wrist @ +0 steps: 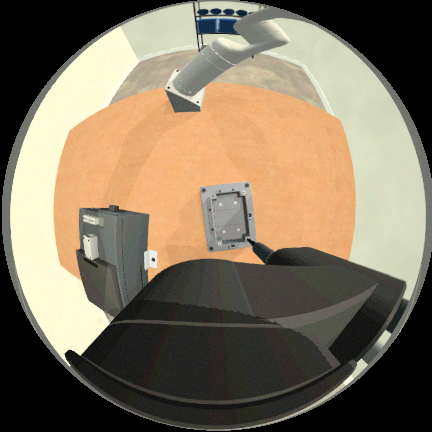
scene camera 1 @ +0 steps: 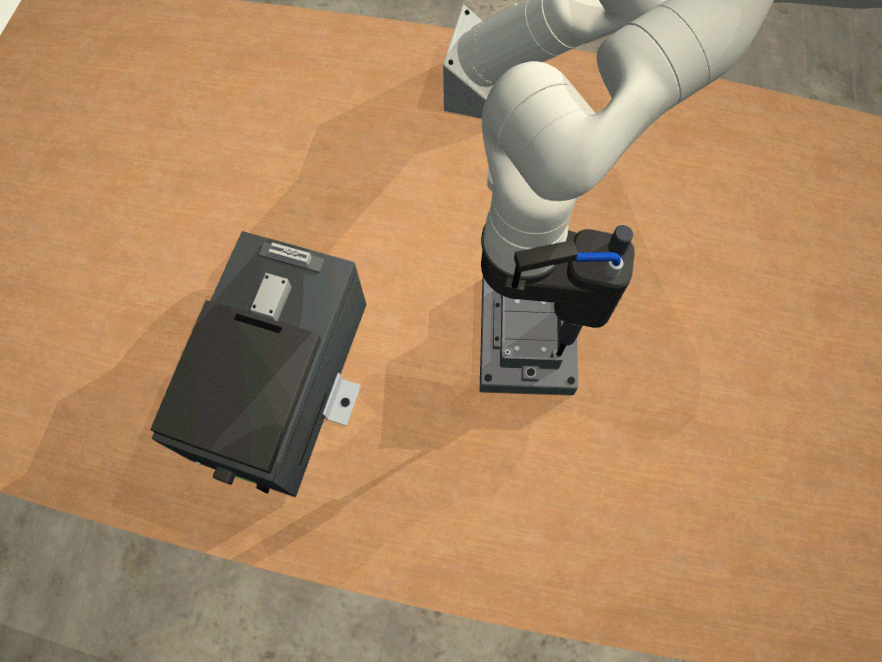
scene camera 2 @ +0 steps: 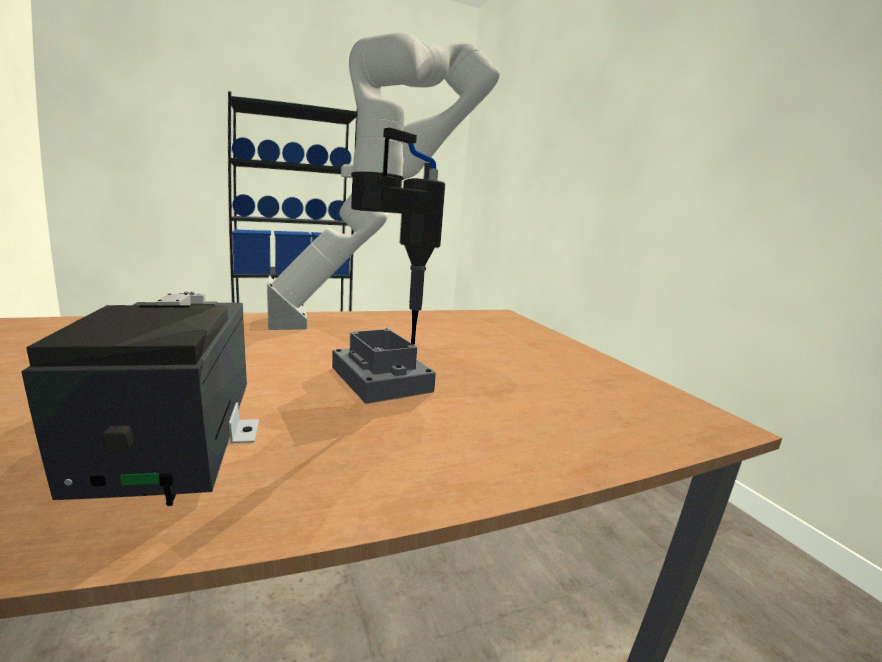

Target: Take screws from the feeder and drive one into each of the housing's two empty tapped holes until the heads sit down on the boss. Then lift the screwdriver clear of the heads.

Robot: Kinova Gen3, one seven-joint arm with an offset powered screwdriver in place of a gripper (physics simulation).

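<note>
The grey open-topped housing (scene camera 1: 530, 326) (scene camera 2: 393, 361) (wrist: 229, 216) sits upright on its base plate (scene camera 1: 507, 380) (wrist: 205, 210). My screwdriver (scene camera 1: 559, 353) (scene camera 2: 413, 343) (wrist: 249, 241) is upright, with its bit tip at the housing's near right corner boss. The tip looks to be touching or very close to the boss; a screw under it cannot be made out. In the wrist view, small bright round spots show at the near left and far right corners. The dark feeder (scene camera 1: 235, 384) (scene camera 2: 117, 406) (wrist: 134, 245) stands to the left, with small screws in its rail (scene camera 1: 290, 252).
A pale bracket (scene camera 1: 344, 401) (scene camera 2: 245, 429) (wrist: 150, 259) sticks out of the feeder's right side towards the housing. The arm's base (scene camera 1: 463, 92) (scene camera 2: 286, 309) (wrist: 187, 104) stands at the back of the wooden table (scene camera 1: 676, 498) (scene camera 2: 534, 441) (wrist: 300, 165). A shelf rack (scene camera 2: 230, 185) with blue bins stands behind.
</note>
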